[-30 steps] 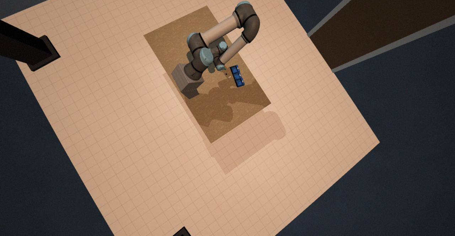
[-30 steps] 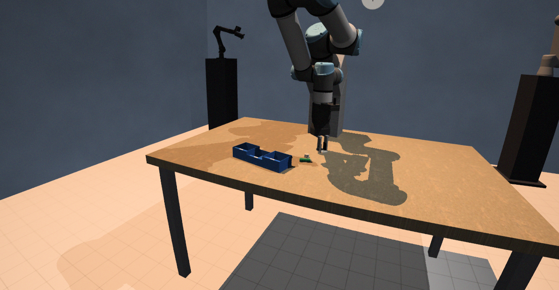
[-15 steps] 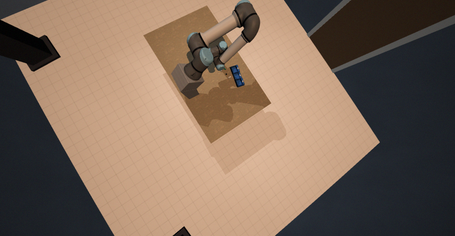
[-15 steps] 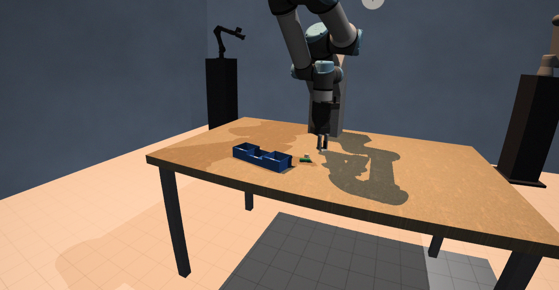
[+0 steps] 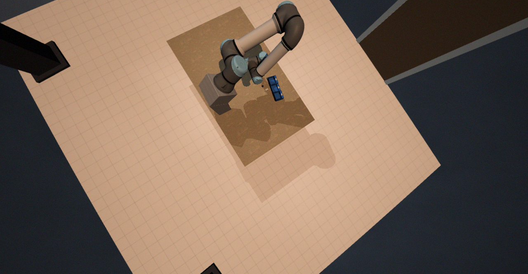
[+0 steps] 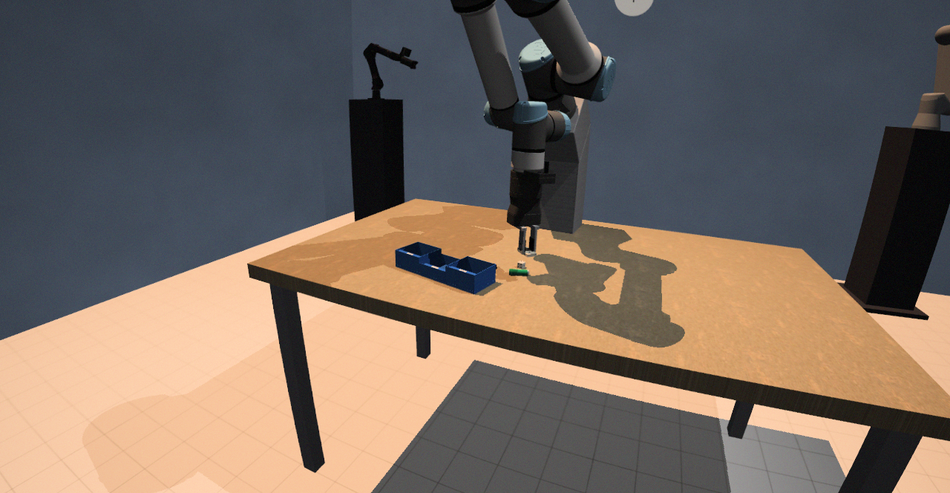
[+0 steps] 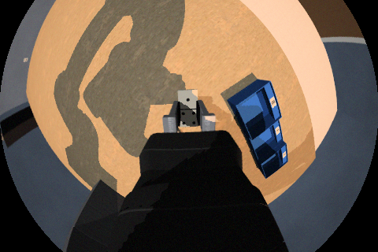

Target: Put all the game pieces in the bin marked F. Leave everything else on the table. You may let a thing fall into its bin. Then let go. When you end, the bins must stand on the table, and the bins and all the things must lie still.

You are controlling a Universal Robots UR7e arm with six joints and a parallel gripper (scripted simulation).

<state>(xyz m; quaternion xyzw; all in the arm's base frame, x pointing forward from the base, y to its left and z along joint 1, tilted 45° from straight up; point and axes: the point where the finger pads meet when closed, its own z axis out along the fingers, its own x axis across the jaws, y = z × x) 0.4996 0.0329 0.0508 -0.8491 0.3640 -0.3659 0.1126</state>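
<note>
Right now the blue bin is 50 mm ahead of my hand, 190 mm to the right of it and 60 mm below it. The rest, counted from my hand: pale domino-like tile 10 mm below; then green cylinder 20 mm behind, 20 mm to the right, 80 mm below; then pale cube 70 mm behind, 30 mm to the right, 80 mm below.
</note>
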